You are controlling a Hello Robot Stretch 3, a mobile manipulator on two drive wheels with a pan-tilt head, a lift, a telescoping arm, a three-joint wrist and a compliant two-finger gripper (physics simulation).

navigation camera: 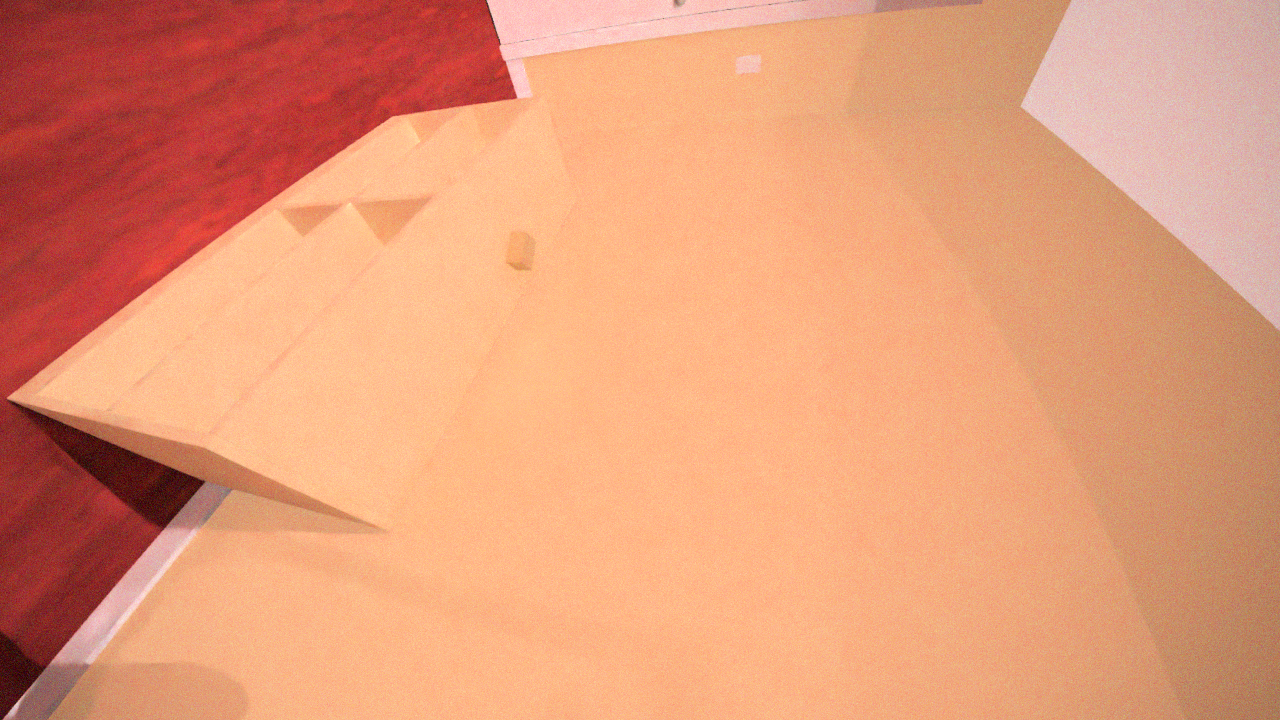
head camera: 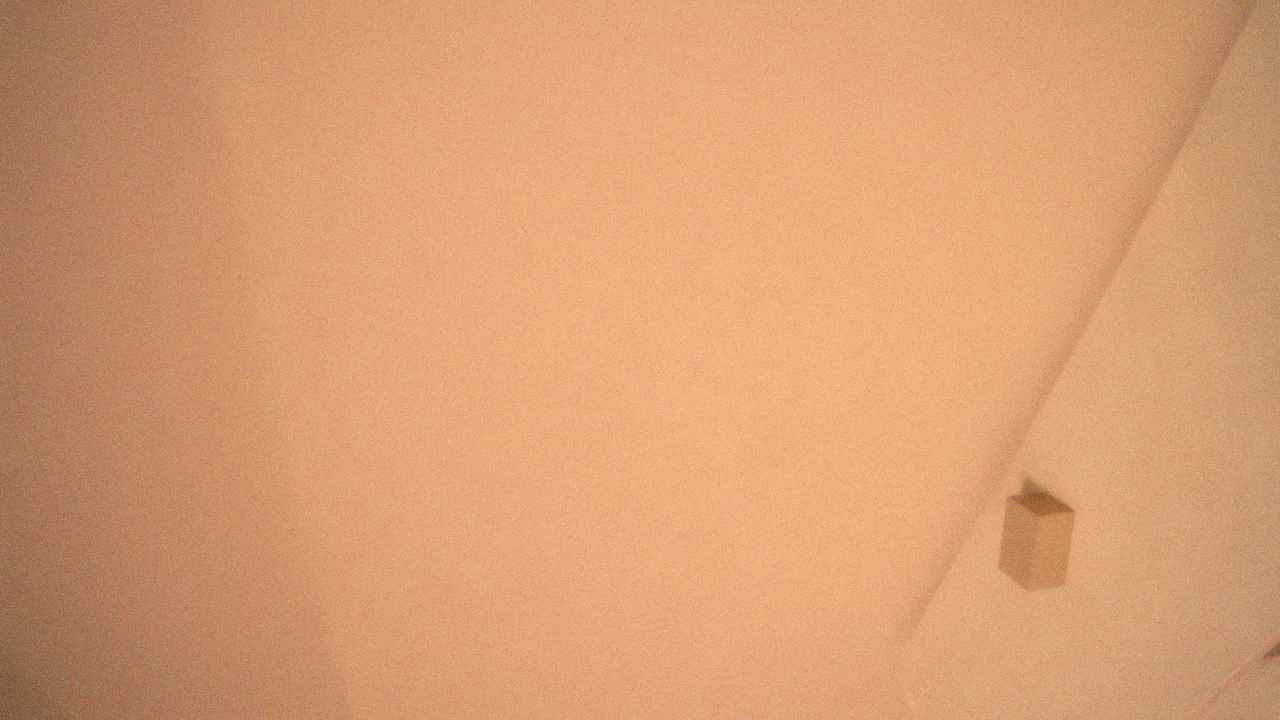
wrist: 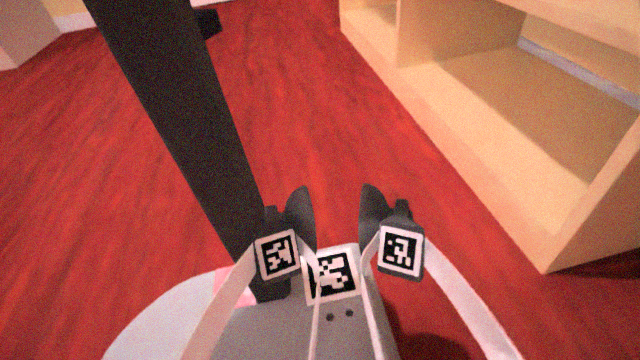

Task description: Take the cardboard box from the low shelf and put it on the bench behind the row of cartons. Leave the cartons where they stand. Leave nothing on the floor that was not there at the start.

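Frame: origin at the robot's base, x ahead, y left, z up, level; metres.
Seen in the pictures: gripper, between the fingertips: (wrist: 335,208).
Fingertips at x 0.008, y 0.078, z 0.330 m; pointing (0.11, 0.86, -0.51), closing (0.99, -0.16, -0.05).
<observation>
Offsets run from my fingertips to a thing's top centre.
A small tan box @(dx +0.532, dy +0.818, dz +0.330 m) (head camera: 1035,543) (navigation camera: 519,250), cardboard-coloured, stands on the pale wooden top of the low shelf unit (head camera: 1163,402) (navigation camera: 384,340) (wrist: 590,225), near the wall and toward the unit's far end in the navigation camera view. The unit's open compartments face the red floor. My gripper (wrist: 335,208) is open, with a gap between its fingertips. It hangs over the red floor beside the shelf unit in the wrist view, apart from it. The small box does not show in the wrist view. The bench and the row of cartons do not show in these views.
In the wrist view the dark mast (wrist: 185,125) rises left of the gripper, above my pale base (wrist: 155,320). A black object @(dx -0.454, dy +1.523, dz -0.230 m) (wrist: 208,24) lies on the floor farther off. A pale block (wrist: 25,30) stands at upper left. A pink-white door (navigation camera: 626,17) shows beyond the shelf unit.
</observation>
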